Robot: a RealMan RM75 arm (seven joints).
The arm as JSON. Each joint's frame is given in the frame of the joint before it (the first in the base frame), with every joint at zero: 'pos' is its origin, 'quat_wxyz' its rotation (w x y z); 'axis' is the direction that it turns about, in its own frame. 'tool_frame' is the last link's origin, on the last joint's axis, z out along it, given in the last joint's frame.
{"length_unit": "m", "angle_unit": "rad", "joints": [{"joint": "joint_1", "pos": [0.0, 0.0, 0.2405], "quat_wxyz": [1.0, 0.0, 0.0, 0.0], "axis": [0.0, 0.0, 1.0]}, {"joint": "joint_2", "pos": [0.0, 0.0, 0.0], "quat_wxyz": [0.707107, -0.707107, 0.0, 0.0], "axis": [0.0, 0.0, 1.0]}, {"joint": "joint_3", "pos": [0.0, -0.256, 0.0], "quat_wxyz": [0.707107, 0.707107, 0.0, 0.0], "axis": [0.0, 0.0, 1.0]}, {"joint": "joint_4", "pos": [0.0, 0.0, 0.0], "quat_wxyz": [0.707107, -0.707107, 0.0, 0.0], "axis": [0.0, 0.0, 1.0]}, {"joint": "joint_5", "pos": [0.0, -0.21, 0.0], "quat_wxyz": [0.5, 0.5, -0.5, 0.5], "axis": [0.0, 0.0, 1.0]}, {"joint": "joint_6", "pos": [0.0, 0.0, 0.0], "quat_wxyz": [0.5, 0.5, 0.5, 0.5], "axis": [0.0, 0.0, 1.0]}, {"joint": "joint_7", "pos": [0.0, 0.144, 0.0], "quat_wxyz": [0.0, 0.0, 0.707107, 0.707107], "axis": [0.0, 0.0, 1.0]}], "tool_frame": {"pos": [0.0, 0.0, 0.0], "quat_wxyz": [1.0, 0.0, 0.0, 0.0]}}
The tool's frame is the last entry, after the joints.
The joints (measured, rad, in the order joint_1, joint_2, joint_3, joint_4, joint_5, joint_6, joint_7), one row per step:
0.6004, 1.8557, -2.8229, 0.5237, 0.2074, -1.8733, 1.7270
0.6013, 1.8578, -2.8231, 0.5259, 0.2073, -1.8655, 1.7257
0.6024, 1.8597, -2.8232, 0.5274, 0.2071, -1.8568, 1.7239
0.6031, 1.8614, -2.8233, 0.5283, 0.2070, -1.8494, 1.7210
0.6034, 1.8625, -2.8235, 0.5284, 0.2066, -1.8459, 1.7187
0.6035, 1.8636, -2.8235, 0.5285, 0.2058, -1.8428, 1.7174
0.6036, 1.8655, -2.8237, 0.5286, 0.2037, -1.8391, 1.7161
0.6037, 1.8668, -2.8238, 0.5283, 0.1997, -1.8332, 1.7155
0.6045, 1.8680, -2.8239, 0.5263, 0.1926, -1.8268, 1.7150
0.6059, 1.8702, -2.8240, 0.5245, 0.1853, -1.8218, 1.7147
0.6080, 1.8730, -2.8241, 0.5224, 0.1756, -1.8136, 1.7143
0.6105, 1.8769, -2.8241, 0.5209, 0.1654, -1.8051, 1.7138
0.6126, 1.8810, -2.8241, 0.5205, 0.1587, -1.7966, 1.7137
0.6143, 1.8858, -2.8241, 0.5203, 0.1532, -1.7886, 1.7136
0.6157, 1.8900, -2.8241, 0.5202, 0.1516, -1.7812, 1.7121
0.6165, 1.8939, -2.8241, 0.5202, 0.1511, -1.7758, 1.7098
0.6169, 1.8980, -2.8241, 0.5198, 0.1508, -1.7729, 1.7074
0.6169, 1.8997, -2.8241, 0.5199, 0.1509, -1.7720, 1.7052
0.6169, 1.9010, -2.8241, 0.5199, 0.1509, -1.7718, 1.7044
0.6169, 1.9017, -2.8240, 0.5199, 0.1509, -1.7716, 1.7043
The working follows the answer.
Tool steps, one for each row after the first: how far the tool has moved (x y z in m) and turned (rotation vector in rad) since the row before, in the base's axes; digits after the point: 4 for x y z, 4 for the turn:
0.0007, 0.0007, -0.0006, 0.0036, -0.0065, -0.0024
0.0007, 0.0009, -0.0006, 0.0039, -0.0070, -0.0020
0.0006, 0.0007, -0.0006, 0.0036, -0.0061, -0.0006
0.0002, 0.0002, -0.0005, 0.0012, -0.0029, 0.0006
0.0003, 0.0001, -0.0005, 0.0005, -0.0023, -0.0005
0.0003, -0.0001, -0.0010, -0.0010, -0.0028, -0.0010
0.0007, 0.0000, -0.0009, -0.0016, -0.0050, -0.0029
0.0006, -0.0001, -0.0014, -0.0049, -0.0054, -0.0026
0.0002, -0.0001, -0.0018, -0.0062, -0.0037, -0.0016
0.0004, 0.0001, -0.0023, -0.0073, -0.0065, -0.0026
0.0003, 0.0001, -0.0027, -0.0079, -0.0066, -0.0024
0.0003, 0.0003, -0.0024, -0.0045, -0.0057, -0.0027
0.0002, 0.0001, -0.0026, -0.0040, -0.0045, -0.0027
0.0000, 0.0005, -0.0020, -0.0001, -0.0034, -0.0007
-0.0001, 0.0002, -0.0018, 0.0004, -0.0020, 0.0004
-0.0004, -0.0001, -0.0019, -0.0009, 0.0004, 0.0014
-0.0001, -0.0001, -0.0007, 0.0001, -0.0001, 0.0016
-0.0002, -0.0001, -0.0006, -0.0005, 0.0006, 0.0006
-0.0001, -0.0001, -0.0003, -0.0002, 0.0004, 0.0000

Tool pose at each row, in the base's axes (x y z in m, rotation vector in rad; rounded; the steps above come from the unrounded poses):
0.3444, 0.2809, 0.0875, -2.4293, 1.5774, 0.7175
0.3450, 0.2816, 0.0869, -2.4243, 1.5749, 0.7106
0.3457, 0.2825, 0.0863, -2.4194, 1.5717, 0.7035
0.3463, 0.2831, 0.0856, -2.4162, 1.5675, 0.6976
0.3465, 0.2834, 0.0851, -2.4158, 1.5649, 0.6946
0.3468, 0.2835, 0.0846, -2.4149, 1.5642, 0.6918
0.3471, 0.2834, 0.0836, -2.4146, 1.5649, 0.6874
0.3478, 0.2834, 0.0826, -2.4128, 1.5673, 0.6793
0.3485, 0.2833, 0.0812, -2.4136, 1.5716, 0.6687
0.3487, 0.2832, 0.0794, -2.4164, 1.5764, 0.6597
0.3491, 0.2833, 0.0771, -2.4188, 1.5819, 0.6461
0.3494, 0.2834, 0.0744, -2.4217, 1.5876, 0.6321
0.3496, 0.2836, 0.0720, -2.4220, 1.5915, 0.6213
0.3498, 0.2838, 0.0695, -2.4219, 1.5955, 0.6124
0.3498, 0.2842, 0.0675, -2.4210, 1.5951, 0.6077
0.3497, 0.2845, 0.0657, -2.4210, 1.5935, 0.6054
0.3494, 0.2844, 0.0637, -2.4230, 1.5928, 0.6056
0.3492, 0.2843, 0.0630, -2.4244, 1.5909, 0.6057
0.3491, 0.2842, 0.0624, -2.4254, 1.5908, 0.6063
0.3490, 0.2841, 0.0621, -2.4256, 1.5911, 0.6068

